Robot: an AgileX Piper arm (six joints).
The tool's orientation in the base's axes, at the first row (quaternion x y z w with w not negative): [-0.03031 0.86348 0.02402 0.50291]
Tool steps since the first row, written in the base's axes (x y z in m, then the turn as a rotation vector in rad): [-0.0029 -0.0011 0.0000 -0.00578 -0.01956 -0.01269]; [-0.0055 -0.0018 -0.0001 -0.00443 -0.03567 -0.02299]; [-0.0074 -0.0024 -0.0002 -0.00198 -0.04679 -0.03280]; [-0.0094 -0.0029 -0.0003 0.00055 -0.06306 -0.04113]
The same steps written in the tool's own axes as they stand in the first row. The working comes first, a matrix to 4 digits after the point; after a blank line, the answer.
The tool's axes in the first row as the columns of a matrix, in the base's axes (used below as rounded here):
[-0.4923 -0.0765 0.8670]
[-0.0282 0.9970 0.0720]
[-0.8700 0.0110 -0.4930]

[0.0015 -0.0009 -0.0026 0.01444 -0.01920 -0.00016]; [0.0028 -0.0014 -0.0048 0.02319 -0.03548 0.00493]; [0.0039 -0.0018 -0.0065 0.03083 -0.04686 0.01108]; [0.0050 -0.0022 -0.0082 0.03729 -0.06337 0.01621]
